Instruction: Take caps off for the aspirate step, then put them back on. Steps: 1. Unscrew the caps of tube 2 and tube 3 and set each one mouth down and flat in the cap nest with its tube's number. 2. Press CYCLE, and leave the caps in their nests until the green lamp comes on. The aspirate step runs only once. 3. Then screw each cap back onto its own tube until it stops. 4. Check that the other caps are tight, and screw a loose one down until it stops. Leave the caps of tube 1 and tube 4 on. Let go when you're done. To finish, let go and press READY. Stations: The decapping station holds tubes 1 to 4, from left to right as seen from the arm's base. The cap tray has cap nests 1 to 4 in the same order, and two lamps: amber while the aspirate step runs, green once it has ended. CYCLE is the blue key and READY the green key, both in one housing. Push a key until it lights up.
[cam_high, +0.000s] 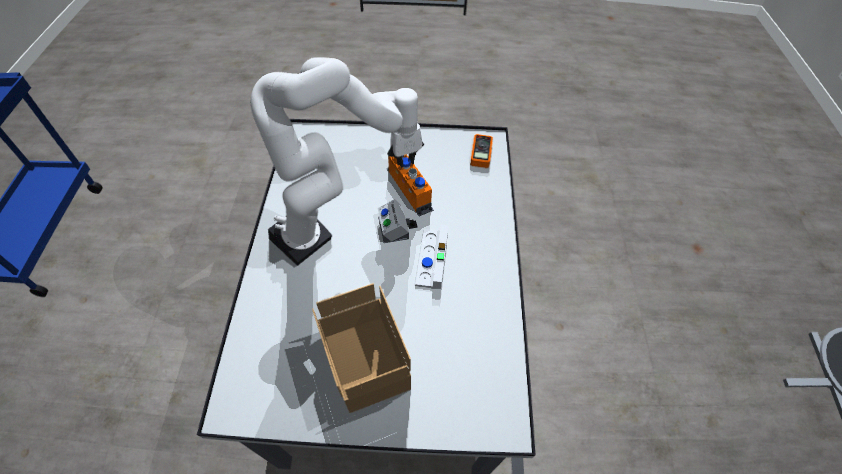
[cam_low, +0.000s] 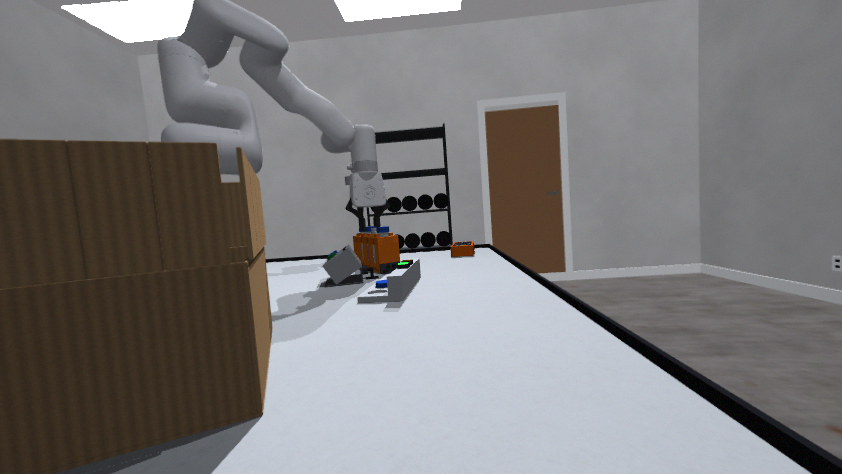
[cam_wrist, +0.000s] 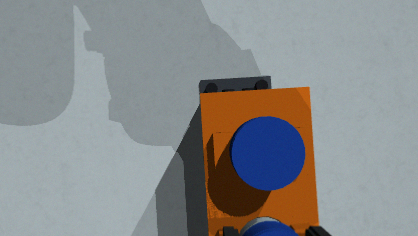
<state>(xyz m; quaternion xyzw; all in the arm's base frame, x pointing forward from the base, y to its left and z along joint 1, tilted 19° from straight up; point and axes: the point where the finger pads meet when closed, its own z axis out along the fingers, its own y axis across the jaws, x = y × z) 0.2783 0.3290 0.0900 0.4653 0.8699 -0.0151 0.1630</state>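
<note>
The blue cap lies 1 cm below my hand. Also, from my hand: green key 23 cm to the right, 6 cm below, 3 cm behind; blue key 19 cm to the right, 6 cm below, 5 cm behind; grey key housing 21 cm to the right, 8 cm below, 2 cm behind.
</note>
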